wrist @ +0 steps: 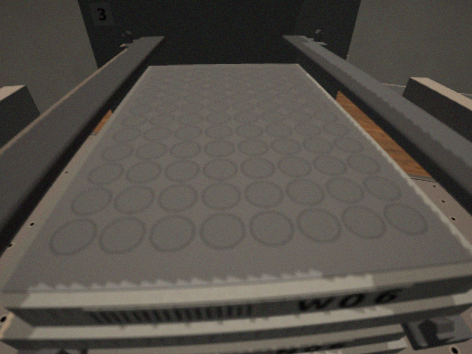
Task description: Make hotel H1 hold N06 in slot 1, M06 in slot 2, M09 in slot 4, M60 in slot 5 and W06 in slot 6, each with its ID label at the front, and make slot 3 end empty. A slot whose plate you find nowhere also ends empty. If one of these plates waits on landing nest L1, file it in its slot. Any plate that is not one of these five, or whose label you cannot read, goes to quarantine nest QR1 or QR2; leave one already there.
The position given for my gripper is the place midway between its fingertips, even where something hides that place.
In view: my gripper (227,100) and a pale plate (221,201).
